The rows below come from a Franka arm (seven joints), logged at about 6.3 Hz.
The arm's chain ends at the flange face. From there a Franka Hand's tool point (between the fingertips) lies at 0.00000 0.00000 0.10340 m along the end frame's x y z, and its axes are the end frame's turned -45 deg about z.
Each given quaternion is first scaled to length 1.
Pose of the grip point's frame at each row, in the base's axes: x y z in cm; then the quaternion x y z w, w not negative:
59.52 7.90 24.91 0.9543 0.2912 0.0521 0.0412
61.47 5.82 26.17 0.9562 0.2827 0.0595 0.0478
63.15 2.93 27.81 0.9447 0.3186 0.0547 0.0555
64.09 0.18 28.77 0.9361 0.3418 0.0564 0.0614
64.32 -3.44 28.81 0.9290 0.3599 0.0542 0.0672
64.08 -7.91 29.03 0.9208 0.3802 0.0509 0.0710
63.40 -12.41 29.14 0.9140 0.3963 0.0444 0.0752
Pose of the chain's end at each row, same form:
58.24 8.40 35.16 0.9931 -0.0962 0.0639 0.0181
60.01 6.42 36.39 0.9916 -0.1047 0.0733 0.0214
61.72 3.65 38.02 0.9947 -0.0672 0.0718 0.0303
62.56 0.97 38.97 0.9956 -0.0424 0.0756 0.0351
62.78 -2.55 39.00 0.9960 -0.0230 0.0758 0.0413
62.55 -6.96 39.21 0.9962 -0.0011 0.0742 0.0461
61.94 -11.35 39.32 0.9960 0.0164 0.0698 0.0525

